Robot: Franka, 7 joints.
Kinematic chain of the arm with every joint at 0, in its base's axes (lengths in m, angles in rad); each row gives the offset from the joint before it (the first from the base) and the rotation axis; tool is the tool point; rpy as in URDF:
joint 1: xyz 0 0 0.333 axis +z
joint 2: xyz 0 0 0 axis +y
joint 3: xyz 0 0 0.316 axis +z
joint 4: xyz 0.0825 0 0 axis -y
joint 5: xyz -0.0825 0 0.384 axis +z
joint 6: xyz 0 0 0 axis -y
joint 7: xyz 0.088 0 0 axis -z
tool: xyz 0 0 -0.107 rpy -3.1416 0 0
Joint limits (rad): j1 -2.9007..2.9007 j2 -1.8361..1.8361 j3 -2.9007..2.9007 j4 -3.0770..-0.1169 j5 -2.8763..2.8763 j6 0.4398..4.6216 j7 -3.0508..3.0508
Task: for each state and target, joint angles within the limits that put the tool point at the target. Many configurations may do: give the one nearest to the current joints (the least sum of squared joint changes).
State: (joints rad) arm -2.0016 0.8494 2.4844 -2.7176 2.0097 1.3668 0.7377
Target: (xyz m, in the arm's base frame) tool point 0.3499 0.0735 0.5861
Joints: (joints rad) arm -2.1374 0.8265 2.2740 -2.6320 2.0598 1.4093 0.7377
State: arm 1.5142 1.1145 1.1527 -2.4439 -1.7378 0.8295 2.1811
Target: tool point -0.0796 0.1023 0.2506
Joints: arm 1.4673 0.6638 1.3568 -3.0770 -0.9599 0.4398 2.1811
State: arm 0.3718 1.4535 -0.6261 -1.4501 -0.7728 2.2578 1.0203
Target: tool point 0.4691 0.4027 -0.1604
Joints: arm 0.8734 1.5039 -0.1794 -1.2055 -0.7720 2.4094 1.0203
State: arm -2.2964 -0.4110 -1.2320 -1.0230 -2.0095 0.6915 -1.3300
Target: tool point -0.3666 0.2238 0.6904
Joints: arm -2.1049 -0.2540 -1.0892 -1.7649 -1.6776 0.4398 -1.3300
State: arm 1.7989 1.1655 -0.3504 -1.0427 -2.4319 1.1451 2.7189
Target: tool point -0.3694 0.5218 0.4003
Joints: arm 2.3693 0.7841 -0.0394 -1.5215 -2.2271 0.4634 2.7189
